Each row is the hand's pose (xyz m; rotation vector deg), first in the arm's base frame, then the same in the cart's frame.
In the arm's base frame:
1: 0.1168 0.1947 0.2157 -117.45 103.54 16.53
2: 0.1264 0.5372 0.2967 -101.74 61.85 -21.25
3: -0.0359 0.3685 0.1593 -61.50 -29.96 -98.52
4: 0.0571 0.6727 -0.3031 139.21 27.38 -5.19
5: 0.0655 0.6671 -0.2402 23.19 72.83 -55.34
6: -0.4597 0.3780 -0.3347 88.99 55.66 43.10
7: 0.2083 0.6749 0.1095 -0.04 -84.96 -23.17
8: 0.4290 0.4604 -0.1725 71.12 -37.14 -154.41
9: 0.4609 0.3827 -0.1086 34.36 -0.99 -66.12
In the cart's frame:
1: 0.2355 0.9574 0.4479 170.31 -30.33 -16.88
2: -0.0753 1.1217 0.4291 -140.31 -4.11 11.88
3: 0.0215 0.8712 0.3892 -47.48 -66.77 -33.83
4: -0.1470 0.9029 -0.1453 86.13 91.48 10.36
5: -0.1466 0.9301 -0.0876 -36.02 62.68 -13.46
6: -0.1079 0.3378 0.0392 34.38 111.48 65.53
7: -0.1370 1.1780 0.1973 26.97 -71.12 44.77
8: 0.1878 1.1891 -0.0647 54.02 -16.48 -90.76
9: 0.2624 1.2099 0.0070 7.58 8.25 -3.87

